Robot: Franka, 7 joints.
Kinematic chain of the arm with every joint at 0, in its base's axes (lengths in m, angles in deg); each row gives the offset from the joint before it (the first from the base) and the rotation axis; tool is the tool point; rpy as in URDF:
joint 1: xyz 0 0 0.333 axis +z
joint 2: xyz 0 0 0 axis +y
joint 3: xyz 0 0 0.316 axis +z
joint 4: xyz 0.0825 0 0 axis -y
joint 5: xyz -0.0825 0 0.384 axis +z
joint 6: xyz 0 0 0 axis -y
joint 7: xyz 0.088 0 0 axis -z
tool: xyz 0 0 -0.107 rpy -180 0 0
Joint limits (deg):
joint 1: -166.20..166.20
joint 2: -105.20..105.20
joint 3: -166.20..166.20
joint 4: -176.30..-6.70
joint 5: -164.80..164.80
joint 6: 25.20..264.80
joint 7: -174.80..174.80
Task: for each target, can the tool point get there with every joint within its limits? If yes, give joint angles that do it. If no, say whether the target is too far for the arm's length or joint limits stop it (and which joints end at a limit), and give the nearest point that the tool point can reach.
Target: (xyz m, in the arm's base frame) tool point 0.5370 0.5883 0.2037
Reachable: yes | joints 84.42 85.21 -69.90 -62.62 -127.21 144.18 -98.71
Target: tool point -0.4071 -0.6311 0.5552
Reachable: yes | joints 34.63 -82.35 -74.53 -26.93 23.85 84.48 21.83
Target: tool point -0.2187 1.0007 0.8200
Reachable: no: too far | nearest point -0.1654 0.7569 0.7014 | short by 0.276 m
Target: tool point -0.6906 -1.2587 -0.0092
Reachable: no: too far | nearest point -0.4014 -0.7316 0.1341 | short by 0.618 m
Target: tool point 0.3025 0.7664 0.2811
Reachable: yes | joints 38.74 85.36 68.47 -57.16 -36.57 176.03 138.90
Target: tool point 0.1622 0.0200 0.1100
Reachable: yes | joints -50.47 63.92 41.19 -143.95 -22.77 49.62 82.24
